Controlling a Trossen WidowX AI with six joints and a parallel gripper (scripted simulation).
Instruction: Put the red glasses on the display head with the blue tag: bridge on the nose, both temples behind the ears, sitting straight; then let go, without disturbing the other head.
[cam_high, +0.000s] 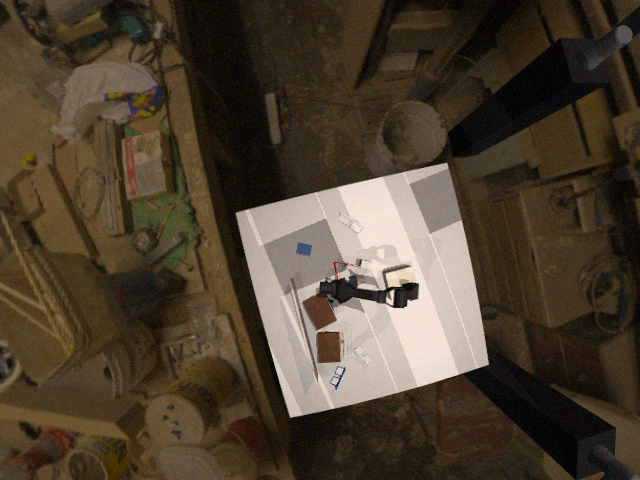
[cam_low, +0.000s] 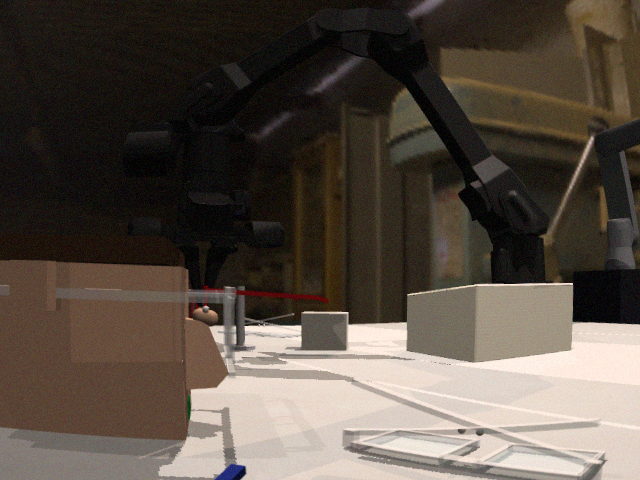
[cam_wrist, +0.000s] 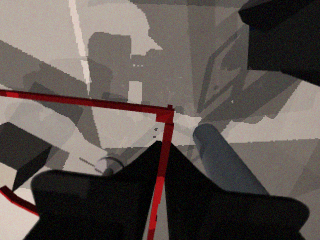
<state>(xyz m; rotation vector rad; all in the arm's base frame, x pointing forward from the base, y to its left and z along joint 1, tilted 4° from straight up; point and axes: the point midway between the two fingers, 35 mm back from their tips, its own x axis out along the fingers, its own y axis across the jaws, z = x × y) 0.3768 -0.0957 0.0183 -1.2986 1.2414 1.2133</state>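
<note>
Now: gripper tip 80 mm to the left of the grey post, 60 mm past it and 40 mm above it. Also, from my gripper tip: long rod: 250 mm to the left, 230 mm ahead, 10 mm below; blue tag: 210 mm to the right, 160 mm ahead, 60 mm below.
</note>
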